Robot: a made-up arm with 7 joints. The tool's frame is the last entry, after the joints. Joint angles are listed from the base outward.
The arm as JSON. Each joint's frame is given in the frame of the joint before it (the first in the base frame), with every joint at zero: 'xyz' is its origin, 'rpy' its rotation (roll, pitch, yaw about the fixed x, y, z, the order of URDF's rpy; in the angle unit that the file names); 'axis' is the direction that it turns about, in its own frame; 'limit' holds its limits. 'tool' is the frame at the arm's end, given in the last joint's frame.
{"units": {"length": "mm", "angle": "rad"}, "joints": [
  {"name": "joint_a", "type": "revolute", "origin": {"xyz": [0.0, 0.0, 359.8], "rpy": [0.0, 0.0, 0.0]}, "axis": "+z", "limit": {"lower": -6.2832, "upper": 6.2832}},
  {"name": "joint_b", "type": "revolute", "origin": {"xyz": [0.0, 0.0, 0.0], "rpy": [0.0, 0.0, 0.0]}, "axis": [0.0, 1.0, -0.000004], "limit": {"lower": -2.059, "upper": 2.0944}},
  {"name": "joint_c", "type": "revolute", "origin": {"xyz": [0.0, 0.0, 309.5], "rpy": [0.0, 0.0, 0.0]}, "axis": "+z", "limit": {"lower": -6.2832, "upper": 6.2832}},
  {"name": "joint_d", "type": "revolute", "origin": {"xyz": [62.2, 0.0, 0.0], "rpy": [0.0, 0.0, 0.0]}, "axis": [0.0, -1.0, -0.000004], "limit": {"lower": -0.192, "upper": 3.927}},
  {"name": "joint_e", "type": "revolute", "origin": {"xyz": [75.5, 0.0, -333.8], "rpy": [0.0, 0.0, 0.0]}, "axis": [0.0, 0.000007, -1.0], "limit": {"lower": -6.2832, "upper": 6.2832}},
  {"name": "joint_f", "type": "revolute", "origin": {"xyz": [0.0, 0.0, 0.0], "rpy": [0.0, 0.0, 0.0]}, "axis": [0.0, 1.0, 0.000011], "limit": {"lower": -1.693, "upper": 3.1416}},
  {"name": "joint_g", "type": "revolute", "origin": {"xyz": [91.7, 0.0, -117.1], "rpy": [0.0, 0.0, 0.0]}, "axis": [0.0, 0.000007, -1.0], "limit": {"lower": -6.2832, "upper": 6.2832}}
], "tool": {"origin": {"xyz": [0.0, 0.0, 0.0], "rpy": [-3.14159, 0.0, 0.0]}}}
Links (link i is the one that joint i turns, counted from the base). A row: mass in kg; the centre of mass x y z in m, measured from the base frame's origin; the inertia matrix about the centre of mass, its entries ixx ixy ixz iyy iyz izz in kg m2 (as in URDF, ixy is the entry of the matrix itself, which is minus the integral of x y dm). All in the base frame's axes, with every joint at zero. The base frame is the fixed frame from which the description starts. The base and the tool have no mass.
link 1: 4.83; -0.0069 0.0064 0.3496; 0.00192 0 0 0.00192 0 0.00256
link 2: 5.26; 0.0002 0.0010 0.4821; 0.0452 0 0 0.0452 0 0.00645
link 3: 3.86; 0.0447 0.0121 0.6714; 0.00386 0 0 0.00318 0 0.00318
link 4: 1.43; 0.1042 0.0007 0.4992; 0.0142 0 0.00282 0.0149 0 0.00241
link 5: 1.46; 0.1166 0.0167 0.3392; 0.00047 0 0 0.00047 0 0.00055
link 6: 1.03; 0.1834 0.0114 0.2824; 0.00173 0 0.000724 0.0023 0 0.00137
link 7: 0.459; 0.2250 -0.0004 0.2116; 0.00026 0 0 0.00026 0 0.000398
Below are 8 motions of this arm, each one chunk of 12 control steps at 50 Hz.
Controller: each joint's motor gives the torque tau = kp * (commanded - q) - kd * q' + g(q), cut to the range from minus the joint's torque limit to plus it. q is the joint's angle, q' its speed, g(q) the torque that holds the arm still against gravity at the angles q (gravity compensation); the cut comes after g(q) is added. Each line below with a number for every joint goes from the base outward.
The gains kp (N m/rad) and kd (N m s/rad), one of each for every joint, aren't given. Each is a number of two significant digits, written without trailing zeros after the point. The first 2 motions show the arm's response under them.
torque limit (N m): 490 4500 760 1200 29 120 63
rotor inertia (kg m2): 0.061 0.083 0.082 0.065 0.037 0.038 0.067
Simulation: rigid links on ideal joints. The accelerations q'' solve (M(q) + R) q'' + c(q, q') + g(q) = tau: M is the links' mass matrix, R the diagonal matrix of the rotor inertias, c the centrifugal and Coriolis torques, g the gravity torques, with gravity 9.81 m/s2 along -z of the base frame. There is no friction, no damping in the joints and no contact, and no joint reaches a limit. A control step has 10 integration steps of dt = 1/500 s. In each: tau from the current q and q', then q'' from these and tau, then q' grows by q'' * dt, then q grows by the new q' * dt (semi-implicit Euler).
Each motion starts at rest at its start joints. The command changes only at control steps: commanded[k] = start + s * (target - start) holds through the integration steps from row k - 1 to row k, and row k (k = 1, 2, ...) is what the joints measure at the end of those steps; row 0 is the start. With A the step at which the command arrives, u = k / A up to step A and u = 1 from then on. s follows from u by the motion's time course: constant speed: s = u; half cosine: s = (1 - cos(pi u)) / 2; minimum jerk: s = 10 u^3 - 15 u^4 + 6 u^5; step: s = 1 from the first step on.
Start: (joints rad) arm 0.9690 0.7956 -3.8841 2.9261 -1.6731 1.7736 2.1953
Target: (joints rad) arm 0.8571 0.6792 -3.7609 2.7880 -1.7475 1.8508 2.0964
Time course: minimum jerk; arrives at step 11
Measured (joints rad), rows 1 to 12:
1: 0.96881 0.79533 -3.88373 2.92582 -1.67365 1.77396 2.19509
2: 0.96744 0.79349 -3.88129 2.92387 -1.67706 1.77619 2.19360
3: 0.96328 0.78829 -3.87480 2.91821 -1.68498 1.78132 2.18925
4: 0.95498 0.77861 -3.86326 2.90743 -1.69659 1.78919 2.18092
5: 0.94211 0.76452 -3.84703 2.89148 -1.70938 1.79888 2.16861
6: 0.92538 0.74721 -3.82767 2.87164 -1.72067 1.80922 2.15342
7: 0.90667 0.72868 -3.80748 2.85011 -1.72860 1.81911 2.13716
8: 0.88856 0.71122 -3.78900 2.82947 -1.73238 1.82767 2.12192
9: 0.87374 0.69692 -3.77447 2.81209 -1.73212 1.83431 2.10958
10: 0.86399 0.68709 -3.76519 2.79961 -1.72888 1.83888 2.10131
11: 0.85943 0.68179 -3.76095 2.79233 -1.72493 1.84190 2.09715
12: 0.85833 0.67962 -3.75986 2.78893 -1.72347 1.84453 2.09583
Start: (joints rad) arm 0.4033 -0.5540 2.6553 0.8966 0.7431 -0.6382 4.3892
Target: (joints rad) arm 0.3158 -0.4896 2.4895 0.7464 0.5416 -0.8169 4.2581
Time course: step
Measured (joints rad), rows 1 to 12:
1: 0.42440 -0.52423 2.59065 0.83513 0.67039 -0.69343 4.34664
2: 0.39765 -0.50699 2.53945 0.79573 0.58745 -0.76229 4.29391
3: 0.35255 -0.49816 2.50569 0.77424 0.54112 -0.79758 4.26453
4: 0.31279 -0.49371 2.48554 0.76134 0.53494 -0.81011 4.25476
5: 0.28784 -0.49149 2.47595 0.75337 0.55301 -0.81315 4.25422
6: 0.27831 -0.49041 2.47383 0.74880 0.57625 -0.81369 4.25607
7: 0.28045 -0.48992 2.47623 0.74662 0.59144 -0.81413 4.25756
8: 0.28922 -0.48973 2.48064 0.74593 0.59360 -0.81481 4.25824
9: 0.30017 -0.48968 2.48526 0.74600 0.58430 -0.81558 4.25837
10: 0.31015 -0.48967 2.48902 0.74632 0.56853 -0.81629 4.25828
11: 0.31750 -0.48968 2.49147 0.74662 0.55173 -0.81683 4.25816
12: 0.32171 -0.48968 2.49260 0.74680 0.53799 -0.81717 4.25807
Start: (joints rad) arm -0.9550 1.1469 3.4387 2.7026 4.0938 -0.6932 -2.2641
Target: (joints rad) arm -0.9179 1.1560 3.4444 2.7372 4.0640 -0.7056 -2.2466
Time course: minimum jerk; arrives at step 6
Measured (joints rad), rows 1 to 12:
1: -0.95491 1.14698 3.43883 2.70297 4.09343 -0.69337 -2.26390
2: -0.95419 1.14750 3.43957 2.70518 4.09131 -0.69438 -2.26266
3: -0.95183 1.14889 3.44109 2.71042 4.08667 -0.69670 -2.25966
4: -0.94691 1.15108 3.44296 2.71812 4.08065 -0.69989 -2.25526
5: -0.93944 1.15343 3.44437 2.72606 4.07543 -0.70282 -2.25087
6: -0.93056 1.15517 3.44480 2.73197 4.07238 -0.70454 -2.24791
7: -0.92193 1.15605 3.44451 2.73540 4.07065 -0.70509 -2.24660
8: -0.91492 1.15632 3.44400 2.73708 4.06890 -0.70505 -2.24629
9: -0.91027 1.15632 3.44359 2.73778 4.06672 -0.70488 -2.24635
10: -0.90810 1.15624 3.44340 2.73799 4.06444 -0.70479 -2.24647
11: -0.90808 1.15616 3.44343 2.73795 4.06262 -0.70482 -2.24655
12: -0.90963 1.15609 3.44362 2.73780 4.06157 -0.70495 -2.24658

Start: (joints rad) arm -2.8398 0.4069 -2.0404 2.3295 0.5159 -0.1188 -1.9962
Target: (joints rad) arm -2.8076 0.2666 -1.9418 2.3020 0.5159 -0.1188 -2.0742
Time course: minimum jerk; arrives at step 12
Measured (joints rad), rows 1 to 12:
1: -2.83959 0.40659 -2.04005 2.32949 0.51576 -0.11884 -1.99633
2: -2.83830 0.40455 -2.03787 2.32939 0.51492 -0.11906 -1.99728
3: -2.83546 0.39914 -2.03268 2.32891 0.51303 -0.11949 -2.00007
4: -2.83137 0.38934 -2.02418 2.32770 0.51045 -0.12002 -2.00549
5: -2.82681 0.37505 -2.01283 2.32546 0.50802 -0.12044 -2.01367
6: -2.82258 0.35713 -1.99963 2.32215 0.50669 -0.12055 -2.02410
7: -2.81928 0.33719 -1.98588 2.31797 0.50711 -0.12025 -2.03576
8: -2.81717 0.31725 -1.97297 2.31337 0.50944 -0.11958 -2.04740
9: -2.81617 0.29936 -1.96212 2.30891 0.51333 -0.11873 -2.05777
10: -2.81599 0.28521 -1.95417 2.30512 0.51802 -0.11790 -2.06584
11: -2.81616 0.27568 -1.94930 2.30243 0.52255 -0.11731 -2.07109
12: -2.81599 0.27045 -1.94679 2.30096 0.52585 -0.11709 -2.07366

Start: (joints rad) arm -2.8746 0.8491 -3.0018 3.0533 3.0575 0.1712 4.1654
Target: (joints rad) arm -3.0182 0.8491 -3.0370 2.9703 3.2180 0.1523 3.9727
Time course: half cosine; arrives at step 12
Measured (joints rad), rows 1 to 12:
1: -2.87488 0.84916 -3.00218 3.05283 3.05785 0.17127 4.16433
2: -2.87631 0.84931 -3.00344 3.05104 3.05952 0.17131 4.15987
3: -2.88009 0.84946 -3.00569 3.04733 3.06377 0.17101 4.15028
4: -2.88734 0.84956 -3.00882 3.04153 3.07164 0.17009 4.13524
5: -2.89867 0.84958 -3.01262 3.03378 3.08359 0.16848 4.11551
6: -2.91406 0.84954 -3.01681 3.02453 3.09948 0.16630 4.09247
7: -2.93277 0.84944 -3.02111 3.01438 3.11853 0.16372 4.06777
8: -2.95348 0.84931 -3.02522 3.00402 3.13952 0.16093 4.04314
9: -2.97451 0.84915 -3.02886 2.99417 3.16094 0.15810 4.02029
10: -2.99404 0.84897 -3.03181 2.98550 3.18118 0.15542 4.00076
11: -3.01040 0.84879 -3.03388 2.97861 3.19867 0.15307 3.98589
12: -3.02221 0.84862 -3.03498 2.97397 3.21207 0.15125 3.97669

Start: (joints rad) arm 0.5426 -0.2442 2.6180 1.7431 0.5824 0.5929 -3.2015
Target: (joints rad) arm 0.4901 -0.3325 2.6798 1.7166 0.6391 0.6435 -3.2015
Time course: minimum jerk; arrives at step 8
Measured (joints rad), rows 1 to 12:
1: 0.54213 -0.24477 2.61844 1.74321 0.58273 0.59281 -3.20150
2: 0.53933 -0.24829 2.62115 1.74351 0.58482 0.59271 -3.20151
3: 0.53295 -0.25699 2.62771 1.74281 0.59017 0.59426 -3.20153
4: 0.52358 -0.27109 2.63820 1.73979 0.59882 0.59966 -3.20154
5: 0.51325 -0.28851 2.65107 1.73415 0.60925 0.60966 -3.20154
6: 0.50441 -0.30570 2.66366 1.72688 0.61909 0.62276 -3.20151
7: 0.49884 -0.31910 2.67332 1.71982 0.62624 0.63580 -3.20148
8: 0.49667 -0.32702 2.67883 1.71490 0.63006 0.64539 -3.20145
9: 0.49618 -0.33072 2.68120 1.71314 0.63192 0.64964 -3.20146
10: 0.49588 -0.33211 2.68181 1.71351 0.63343 0.64968 -3.20148
11: 0.49513 -0.33249 2.68157 1.71458 0.63514 0.64787 -3.20150
12: 0.49387 -0.33251 2.68099 1.71555 0.63682 0.64591 -3.20151

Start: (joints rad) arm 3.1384 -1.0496 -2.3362 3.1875 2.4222 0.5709 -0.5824
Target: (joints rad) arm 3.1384 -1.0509 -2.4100 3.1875 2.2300 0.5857 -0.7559
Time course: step
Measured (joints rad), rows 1 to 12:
1: 3.13809 -1.05039 -2.37752 3.18730 2.38944 0.57553 -0.63884
2: 3.13791 -1.05073 -2.39622 3.18733 2.33095 0.58088 -0.70849
3: 3.13794 -1.05076 -2.40423 3.18754 2.28078 0.58381 -0.74717
4: 3.13810 -1.05073 -2.40763 3.18769 2.24827 0.58521 -0.76009
5: 3.13832 -1.05074 -2.40905 3.18771 2.23148 0.58577 -0.76097
6: 3.13854 -1.05078 -2.40963 3.18765 2.22512 0.58590 -0.75872
7: 3.13870 -1.05083 -2.40986 3.18757 2.22427 0.58587 -0.75686
8: 3.13880 -1.05086 -2.40994 3.18750 2.22561 0.58579 -0.75598
9: 3.13882 -1.05089 -2.40998 3.18746 2.22734 0.58573 -0.75575
10: 3.13877 -1.05090 -2.40999 3.18745 2.22870 0.58570 -0.75577
11: 3.13869 -1.05091 -2.40999 3.18745 2.22955 0.58569 -0.75584
12: 3.13858 -1.05091 -2.41000 3.18747 2.22997 0.58569 -0.75588

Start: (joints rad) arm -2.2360 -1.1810 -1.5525 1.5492 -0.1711 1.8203 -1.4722
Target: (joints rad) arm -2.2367 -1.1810 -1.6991 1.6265 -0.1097 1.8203 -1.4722
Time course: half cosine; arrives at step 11
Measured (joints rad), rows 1 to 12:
1: -2.23571 -1.18091 -1.55363 1.54985 -0.16998 1.82039 -1.47220
2: -2.23477 -1.18072 -1.55809 1.55215 -0.16607 1.82053 -1.47221
3: -2.23322 -1.18054 -1.56732 1.55653 -0.15930 1.82060 -1.47221
4: -2.23146 -1.18047 -1.58137 1.56298 -0.15104 1.82055 -1.47222
5: -2.22999 -1.18052 -1.59932 1.57121 -0.14289 1.82041 -1.47223
6: -2.22924 -1.18066 -1.61965 1.58068 -0.13594 1.82020 -1.47223
7: -2.22953 -1.18086 -1.64063 1.59073 -0.13068 1.81997 -1.47223
8: -2.23094 -1.18109 -1.66046 1.60058 -0.12718 1.81975 -1.47222
9: -2.23341 -1.18133 -1.67751 1.60946 -0.12531 1.81958 -1.47221
10: -2.23668 -1.18153 -1.69039 1.61666 -0.12491 1.81949 -1.47220
11: -2.24037 -1.18170 -1.69805 1.62158 -0.12581 1.81948 -1.47218
12: -2.24367 -1.18171 -1.70103 1.62448 -0.12678 1.81963 -1.47217

